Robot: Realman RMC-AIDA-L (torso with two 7-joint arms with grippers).
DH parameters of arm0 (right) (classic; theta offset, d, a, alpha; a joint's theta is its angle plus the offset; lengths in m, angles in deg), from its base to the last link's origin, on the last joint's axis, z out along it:
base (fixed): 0 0 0 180
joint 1: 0 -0.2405 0 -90
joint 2: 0 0 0 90
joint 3: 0 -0.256 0 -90
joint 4: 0 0 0 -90
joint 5: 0 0.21 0 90
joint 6: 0 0 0 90
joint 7: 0 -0.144 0 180
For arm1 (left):
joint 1: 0 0.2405 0 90
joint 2: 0 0 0 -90
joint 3: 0 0.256 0 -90
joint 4: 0 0 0 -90
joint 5: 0 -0.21 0 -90
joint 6: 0 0 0 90
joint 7: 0 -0.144 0 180
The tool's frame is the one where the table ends.
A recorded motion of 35 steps. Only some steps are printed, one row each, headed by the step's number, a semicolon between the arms.
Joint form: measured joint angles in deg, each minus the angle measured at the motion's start. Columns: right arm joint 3, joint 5, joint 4, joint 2, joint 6, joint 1, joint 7; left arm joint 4, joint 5, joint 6, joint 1, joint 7, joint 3, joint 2.
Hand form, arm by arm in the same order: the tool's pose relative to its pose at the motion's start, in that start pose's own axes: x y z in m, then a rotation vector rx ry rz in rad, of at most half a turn. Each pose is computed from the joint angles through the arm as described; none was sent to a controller.
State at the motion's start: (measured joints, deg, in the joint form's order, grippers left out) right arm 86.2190 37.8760 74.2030 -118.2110 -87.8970 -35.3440 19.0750; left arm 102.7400 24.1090 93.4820 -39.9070 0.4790 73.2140 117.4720
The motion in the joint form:
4: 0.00 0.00 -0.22 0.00 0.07 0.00 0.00; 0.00 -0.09 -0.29 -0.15 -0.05 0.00 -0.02
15: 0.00 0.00 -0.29 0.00 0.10 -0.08 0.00; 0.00 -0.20 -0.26 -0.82 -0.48 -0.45 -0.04
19: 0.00 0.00 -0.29 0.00 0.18 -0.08 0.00; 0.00 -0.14 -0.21 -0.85 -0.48 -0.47 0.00
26: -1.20 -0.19 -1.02 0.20 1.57 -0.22 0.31; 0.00 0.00 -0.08 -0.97 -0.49 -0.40 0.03
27: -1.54 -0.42 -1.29 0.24 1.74 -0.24 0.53; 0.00 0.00 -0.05 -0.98 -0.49 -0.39 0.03
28: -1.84 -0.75 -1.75 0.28 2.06 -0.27 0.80; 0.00 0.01 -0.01 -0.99 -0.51 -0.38 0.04
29: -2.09 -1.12 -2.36 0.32 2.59 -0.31 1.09; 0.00 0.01 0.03 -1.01 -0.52 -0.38 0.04
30: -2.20 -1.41 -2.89 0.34 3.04 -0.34 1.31; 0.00 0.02 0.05 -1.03 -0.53 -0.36 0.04
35: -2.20 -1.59 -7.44 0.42 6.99 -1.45 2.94; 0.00 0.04 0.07 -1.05 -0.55 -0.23 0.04
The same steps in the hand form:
4: 0.0004 -0.0004 0.0006 -0.0005 0.0017 0.0024; 0.0015 0.0003 -0.0002 0.0010 0.0067 0.0028
15: 0.0001 -0.0003 0.0007 -0.0004 0.0016 0.0018; 0.0054 0.0010 -0.0018 0.0009 0.0166 0.0116
19: -0.0001 -0.0004 0.0007 0.0001 0.0003 0.0018; 0.0053 0.0014 -0.0018 -0.0009 0.0160 0.0116
26: -0.0027 -0.0072 -0.0009 0.0113 -0.0257 0.0184; 0.0055 0.0027 -0.0018 -0.0047 0.0145 0.0144
27: -0.0024 -0.0093 -0.0010 0.0156 -0.0274 0.0216; 0.0055 0.0028 -0.0018 -0.0047 0.0140 0.0147
28: -0.0019 -0.0120 -0.0006 0.0216 -0.0280 0.0251; 0.0054 0.0029 -0.0017 -0.0052 0.0133 0.0153
29: -0.0014 -0.0150 0.0004 0.0289 -0.0292 0.0288; 0.0054 0.0030 -0.0018 -0.0053 0.0128 0.0157
30: -0.0009 -0.0172 0.0015 0.0345 -0.0290 0.0312; 0.0054 0.0032 -0.0018 -0.0056 0.0125 0.0165
35: -0.0031 -0.0257 0.0119 0.0487 -0.0381 0.0318; 0.0053 0.0038 -0.0016 -0.0064 0.0115 0.0192

